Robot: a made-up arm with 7 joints.
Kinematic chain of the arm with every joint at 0, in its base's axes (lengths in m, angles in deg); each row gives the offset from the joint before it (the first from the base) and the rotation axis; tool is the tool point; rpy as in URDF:
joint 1: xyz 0 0 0.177 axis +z
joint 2: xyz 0 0 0 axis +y
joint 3: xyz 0 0 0.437 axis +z
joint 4: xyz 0.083 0 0 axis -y
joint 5: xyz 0.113 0 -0.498 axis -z
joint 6: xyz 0 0 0 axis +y
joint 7: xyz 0.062 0 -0.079 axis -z
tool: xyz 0 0 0 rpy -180 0 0
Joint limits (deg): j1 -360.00..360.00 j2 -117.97..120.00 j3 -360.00..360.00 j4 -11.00..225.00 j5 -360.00..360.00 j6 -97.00..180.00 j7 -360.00..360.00
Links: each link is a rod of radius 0.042 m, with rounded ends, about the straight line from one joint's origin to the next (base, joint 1, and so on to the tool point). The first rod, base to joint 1, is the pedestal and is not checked.
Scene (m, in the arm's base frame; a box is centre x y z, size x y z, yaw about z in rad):
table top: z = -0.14
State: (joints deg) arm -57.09 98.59 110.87 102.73 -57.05 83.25 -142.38
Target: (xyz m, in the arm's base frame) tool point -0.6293 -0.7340 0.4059
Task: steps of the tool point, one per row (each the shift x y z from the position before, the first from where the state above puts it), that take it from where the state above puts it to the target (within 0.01 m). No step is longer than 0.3 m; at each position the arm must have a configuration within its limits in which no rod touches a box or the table.
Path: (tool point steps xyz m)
1: -0.0857 -0.2417 0.0420
2: -0.1557 -0.2104 0.0365
3: -0.2142 -0.1588 0.0306
4: -0.2546 -0.0913 0.0237
5: -0.2728 -0.0142 0.0166
6: -0.2673 0.0647 0.0090
7: -0.2389 0.1384 0.0017

